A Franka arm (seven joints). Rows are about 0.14 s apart.
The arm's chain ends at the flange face. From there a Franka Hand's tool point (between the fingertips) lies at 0.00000 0.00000 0.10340 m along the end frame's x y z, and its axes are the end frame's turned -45 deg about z.
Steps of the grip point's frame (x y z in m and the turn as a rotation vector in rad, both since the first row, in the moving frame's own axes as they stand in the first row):
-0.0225 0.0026 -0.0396 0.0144 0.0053 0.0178
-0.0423 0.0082 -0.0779 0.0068 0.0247 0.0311
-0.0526 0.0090 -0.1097 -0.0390 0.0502 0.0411
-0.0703 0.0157 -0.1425 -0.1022 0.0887 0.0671
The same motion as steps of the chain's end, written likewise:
-0.0134 0.0192 -0.0396 0.0139 -0.0064 0.0178
-0.0255 0.0380 -0.0779 0.0223 0.0127 0.0311
-0.0374 0.0442 -0.1095 0.0079 0.0631 0.0411
-0.0525 0.0594 -0.1416 -0.0095 0.1350 0.0671

